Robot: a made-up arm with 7 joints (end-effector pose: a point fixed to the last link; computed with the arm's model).
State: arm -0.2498 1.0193 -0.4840 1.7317 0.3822 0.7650 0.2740
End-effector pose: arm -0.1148 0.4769 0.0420 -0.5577 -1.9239 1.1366
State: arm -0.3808 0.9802 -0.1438 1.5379 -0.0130 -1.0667 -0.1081
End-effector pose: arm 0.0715 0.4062 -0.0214 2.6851 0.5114 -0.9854
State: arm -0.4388 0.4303 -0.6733 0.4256 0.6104 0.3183 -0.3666
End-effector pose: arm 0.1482 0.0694 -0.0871 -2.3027 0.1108 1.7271
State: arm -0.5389 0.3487 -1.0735 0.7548 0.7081 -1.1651 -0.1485
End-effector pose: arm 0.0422 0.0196 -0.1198 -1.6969 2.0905 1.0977
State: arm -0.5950 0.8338 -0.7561 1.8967 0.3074 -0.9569 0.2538
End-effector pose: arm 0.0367 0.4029 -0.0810 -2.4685 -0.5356 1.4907
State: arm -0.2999 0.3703 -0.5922 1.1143 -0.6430 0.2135 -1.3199
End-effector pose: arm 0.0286 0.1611 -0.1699 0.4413 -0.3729 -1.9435
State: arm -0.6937 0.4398 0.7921 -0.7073 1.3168 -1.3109 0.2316
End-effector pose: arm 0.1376 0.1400 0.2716 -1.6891 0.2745 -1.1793
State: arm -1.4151 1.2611 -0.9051 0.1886 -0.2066 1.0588 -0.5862
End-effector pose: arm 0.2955 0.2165 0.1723 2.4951 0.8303 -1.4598
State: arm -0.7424 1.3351 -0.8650 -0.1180 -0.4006 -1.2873 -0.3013
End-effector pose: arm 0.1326 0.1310 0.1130 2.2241 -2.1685 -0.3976
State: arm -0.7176 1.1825 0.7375 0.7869 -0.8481 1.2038 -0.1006
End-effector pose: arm 0.1997 0.4129 0.2073 1.0276 0.4848 -0.5492
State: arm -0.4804 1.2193 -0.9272 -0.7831 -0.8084 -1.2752 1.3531
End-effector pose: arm 0.0379 0.0691 0.1883 0.9158 -0.3091 -0.0063
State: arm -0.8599 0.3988 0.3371 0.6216 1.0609 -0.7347 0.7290
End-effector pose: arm 0.3309 0.1626 0.0983 2.8172 -0.0329 0.9030
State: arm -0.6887 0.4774 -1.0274 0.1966 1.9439 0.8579 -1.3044
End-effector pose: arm 0.1504 0.0213 -0.0025 -1.6541 -0.6508 0.9205
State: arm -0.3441 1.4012 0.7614 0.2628 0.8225 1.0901 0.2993
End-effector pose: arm 0.1160 0.3940 0.3607 -1.5491 -2.4718 -0.8243
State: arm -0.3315 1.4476 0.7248 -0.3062 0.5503 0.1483 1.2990
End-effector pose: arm 0.1547 0.2060 0.4063 -1.5685 -0.3741 -2.3755
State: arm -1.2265 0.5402 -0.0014 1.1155 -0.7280 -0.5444 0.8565
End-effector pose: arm 0.3856 0.2180 0.1219 1.2479 0.5797 0.6019
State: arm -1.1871 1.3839 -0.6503 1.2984 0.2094 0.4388 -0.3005
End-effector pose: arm 0.1878 0.4817 0.1621 2.0992 1.9956 -1.0047
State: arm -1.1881 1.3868 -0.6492 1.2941 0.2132 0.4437 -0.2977
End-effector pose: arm 0.1877 0.4817 0.1634 2.0992 2.0040 -0.9973
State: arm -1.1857 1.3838 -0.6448 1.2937 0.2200 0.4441 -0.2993
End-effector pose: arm 0.1882 0.4812 0.1627 2.1002 2.0045 -1.0037
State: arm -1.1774 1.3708 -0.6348 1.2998 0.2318 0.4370 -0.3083
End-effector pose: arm 0.1898 0.4798 0.1583 2.1025 1.9915 -1.0337
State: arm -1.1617 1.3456 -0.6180 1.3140 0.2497 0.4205 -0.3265
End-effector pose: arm 0.1925 0.4774 0.1493 2.1051 1.9613 -1.0936
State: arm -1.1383 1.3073 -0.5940 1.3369 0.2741 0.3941 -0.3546
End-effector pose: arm 0.1957 0.4734 0.1350 2.1047 1.9110 -1.1860
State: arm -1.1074 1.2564 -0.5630 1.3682 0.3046 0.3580 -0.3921
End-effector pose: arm 0.1987 0.4676 0.1153 2.0968 1.8388 -1.3103
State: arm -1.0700 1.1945 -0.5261 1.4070 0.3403 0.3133 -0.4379
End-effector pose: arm 0.2004 0.4596 0.0903 2.0753 1.7440 -1.4625
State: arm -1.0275 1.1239 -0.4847 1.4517 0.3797 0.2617 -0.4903
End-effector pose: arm 0.1995 0.4490 0.0609 2.0348 1.6267 -1.6354
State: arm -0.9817 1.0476 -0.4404 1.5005 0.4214 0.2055 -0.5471
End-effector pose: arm 0.1951 0.4356 0.0285 1.9714 1.4896 -1.8185
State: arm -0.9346 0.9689 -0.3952 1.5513 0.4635 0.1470 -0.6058
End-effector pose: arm 0.1868 0.4195 -0.0049 1.8849 1.3370 -1.9998
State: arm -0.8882 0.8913 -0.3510 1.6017 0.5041 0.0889 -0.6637
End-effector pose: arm 0.1748 0.4013 -0.0373 1.7791 1.1759 -2.1673
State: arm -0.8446 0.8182 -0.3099 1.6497 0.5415 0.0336 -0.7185
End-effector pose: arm 0.1601 0.3820 -0.0667 1.6614 1.0150 -2.3118
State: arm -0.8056 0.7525 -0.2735 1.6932 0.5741 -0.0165 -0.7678
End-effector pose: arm 0.1443 0.3628 -0.0916 1.5420 0.8636 -2.4279
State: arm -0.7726 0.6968 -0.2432 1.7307 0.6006 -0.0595 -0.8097
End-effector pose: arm 0.1288 0.3452 -0.1114 1.4312 0.7307 -2.5145
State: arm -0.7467 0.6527 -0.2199 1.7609 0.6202 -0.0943 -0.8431
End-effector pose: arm 0.1155 0.3304 -0.1260 1.3381 0.6224 -2.5742
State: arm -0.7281 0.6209 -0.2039 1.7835 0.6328 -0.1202 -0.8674
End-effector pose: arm 0.1051 0.3193 -0.1359 1.2679 0.5427 -2.6117
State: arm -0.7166 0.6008 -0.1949 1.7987 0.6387 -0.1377 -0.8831
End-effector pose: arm 0.0983 0.3122 -0.1418 1.2224 0.4911 -2.6322
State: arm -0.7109 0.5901 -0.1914 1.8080 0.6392 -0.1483 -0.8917
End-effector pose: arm 0.0945 0.3084 -0.1448 1.1980 0.4626 -2.6409
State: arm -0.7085 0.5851 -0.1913 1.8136 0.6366 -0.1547 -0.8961
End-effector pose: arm 0.0925 0.3067 -0.1462 1.1863 0.4483 -2.6434
